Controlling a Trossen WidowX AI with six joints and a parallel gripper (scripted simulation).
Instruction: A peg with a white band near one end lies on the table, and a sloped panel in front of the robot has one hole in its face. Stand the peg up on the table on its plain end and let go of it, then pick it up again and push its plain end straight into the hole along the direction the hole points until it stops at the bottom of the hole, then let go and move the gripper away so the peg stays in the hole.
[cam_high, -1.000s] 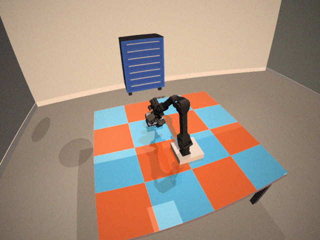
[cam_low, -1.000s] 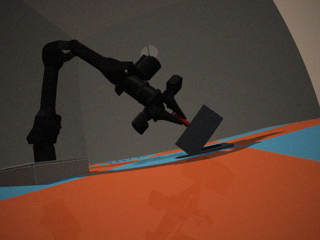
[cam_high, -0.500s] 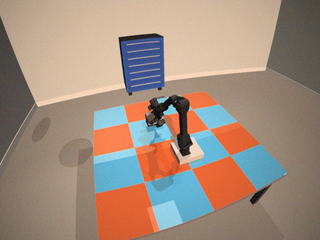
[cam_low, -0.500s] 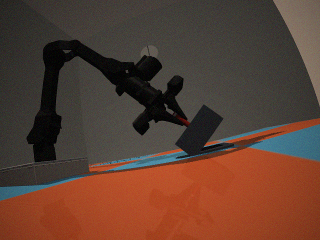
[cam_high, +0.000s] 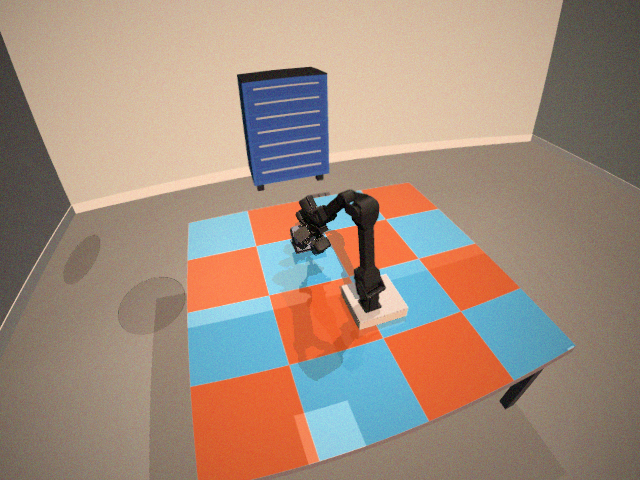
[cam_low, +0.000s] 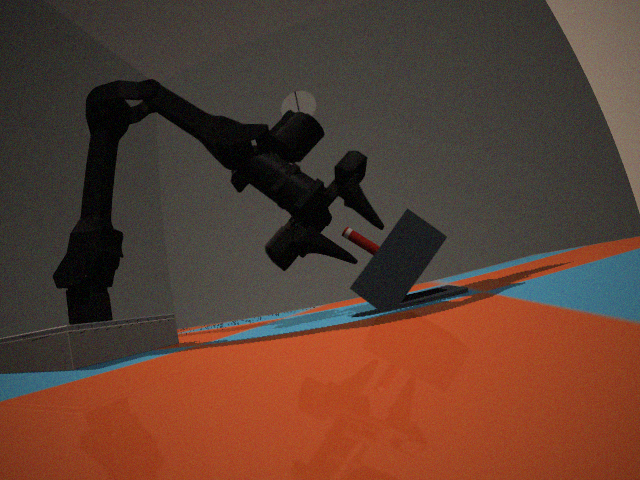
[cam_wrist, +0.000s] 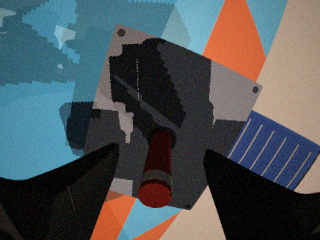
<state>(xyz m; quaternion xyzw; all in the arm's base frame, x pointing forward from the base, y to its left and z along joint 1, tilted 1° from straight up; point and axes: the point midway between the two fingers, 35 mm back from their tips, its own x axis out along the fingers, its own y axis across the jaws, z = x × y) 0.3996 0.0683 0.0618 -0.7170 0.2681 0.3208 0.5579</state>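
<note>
Right now my gripper tip is 1 cm below the red peg and 1 cm past it. The rest, counted from my gripper tip: sloped panel 3 cm below, 3 cm ahead; flat panel foot 8 cm below, 5 cm ahead.
</note>
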